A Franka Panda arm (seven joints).
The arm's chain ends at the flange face. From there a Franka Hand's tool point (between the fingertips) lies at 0.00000 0.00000 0.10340 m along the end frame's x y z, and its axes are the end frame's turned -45 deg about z.
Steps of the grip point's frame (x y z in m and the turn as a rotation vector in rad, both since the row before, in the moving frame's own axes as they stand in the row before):
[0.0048, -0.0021, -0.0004, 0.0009, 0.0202, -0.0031]
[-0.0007, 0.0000, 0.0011, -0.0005, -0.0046, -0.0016]
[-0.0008, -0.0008, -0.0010, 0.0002, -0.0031, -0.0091]
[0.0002, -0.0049, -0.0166, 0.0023, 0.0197, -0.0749]
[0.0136, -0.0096, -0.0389, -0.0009, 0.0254, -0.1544]
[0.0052, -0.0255, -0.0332, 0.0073, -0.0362, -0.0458]
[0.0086, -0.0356, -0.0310, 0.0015, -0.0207, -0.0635]
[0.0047, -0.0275, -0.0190, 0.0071, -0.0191, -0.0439]
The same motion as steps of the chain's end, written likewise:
[0.0005, -0.0033, -0.0004, 0.0149, 0.0136, -0.0031]
[-0.0002, 0.0001, 0.0011, -0.0036, -0.0029, -0.0016]
[-0.0009, -0.0002, -0.0010, -0.0021, -0.0023, -0.0091]
[-0.0045, -0.0020, -0.0166, 0.0156, 0.0123, -0.0749]
[0.0011, -0.0145, -0.0389, 0.0173, 0.0186, -0.1544]
[-0.0112, -0.0239, -0.0331, -0.0204, -0.0308, -0.0458]
[-0.0175, -0.0327, -0.0310, -0.0136, -0.0157, -0.0635]
[-0.0142, -0.0237, -0.0190, -0.0085, -0.0185, -0.0439]

